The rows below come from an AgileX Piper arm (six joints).
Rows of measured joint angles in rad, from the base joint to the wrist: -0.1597, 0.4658, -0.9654, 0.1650, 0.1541, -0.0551; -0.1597, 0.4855, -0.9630, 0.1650, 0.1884, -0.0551; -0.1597, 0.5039, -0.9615, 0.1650, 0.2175, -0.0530; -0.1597, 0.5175, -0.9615, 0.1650, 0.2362, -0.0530; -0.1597, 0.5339, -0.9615, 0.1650, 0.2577, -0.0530; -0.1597, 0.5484, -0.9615, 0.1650, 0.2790, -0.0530; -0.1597, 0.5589, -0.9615, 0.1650, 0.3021, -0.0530; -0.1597, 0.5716, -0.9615, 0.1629, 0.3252, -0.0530; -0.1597, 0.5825, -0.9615, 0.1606, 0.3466, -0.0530; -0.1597, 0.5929, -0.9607, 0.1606, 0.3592, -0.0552; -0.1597, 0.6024, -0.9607, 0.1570, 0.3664, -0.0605; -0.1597, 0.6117, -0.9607, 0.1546, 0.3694, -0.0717; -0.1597, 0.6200, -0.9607, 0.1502, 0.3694, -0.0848; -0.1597, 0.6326, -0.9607, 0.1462, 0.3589, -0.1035; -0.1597, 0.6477, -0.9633, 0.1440, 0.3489, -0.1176; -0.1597, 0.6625, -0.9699, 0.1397, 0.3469, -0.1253; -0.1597, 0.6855, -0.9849, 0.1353, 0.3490, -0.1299; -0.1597, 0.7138, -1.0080, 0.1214, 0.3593, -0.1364
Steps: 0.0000, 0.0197, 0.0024, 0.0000, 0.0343, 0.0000; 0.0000, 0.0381, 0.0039, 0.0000, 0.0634, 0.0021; 0.0000, 0.0517, 0.0039, 0.0000, 0.0821, 0.0021; 0.0000, 0.0681, 0.0039, 0.0000, 0.1036, 0.0021; 0.0000, 0.0826, 0.0039, 0.0000, 0.1249, 0.0021; 0.0000, 0.0931, 0.0039, 0.0000, 0.1480, 0.0021; 0.0000, 0.1058, 0.0039, -0.0021, 0.1711, 0.0021; 0.0000, 0.1167, 0.0039, -0.0044, 0.1925, 0.0021; 0.0000, 0.1271, 0.0047, -0.0044, 0.2051, -0.0001; 0.0000, 0.1366, 0.0047, -0.0080, 0.2123, -0.0054; 0.0000, 0.1459, 0.0047, -0.0104, 0.2153, -0.0166; 0.0000, 0.1542, 0.0047, -0.0148, 0.2153, -0.0297; 0.0000, 0.1668, 0.0047, -0.0188, 0.2048, -0.0484; 0.0000, 0.1819, 0.0021, -0.0210, 0.1948, -0.0625; 0.0000, 0.1967, -0.0045, -0.0253, 0.1928, -0.0702; 0.0000, 0.2197, -0.0195, -0.0297, 0.1949, -0.0748; 0.0000, 0.2480, -0.0426, -0.0436, 0.2052, -0.0813
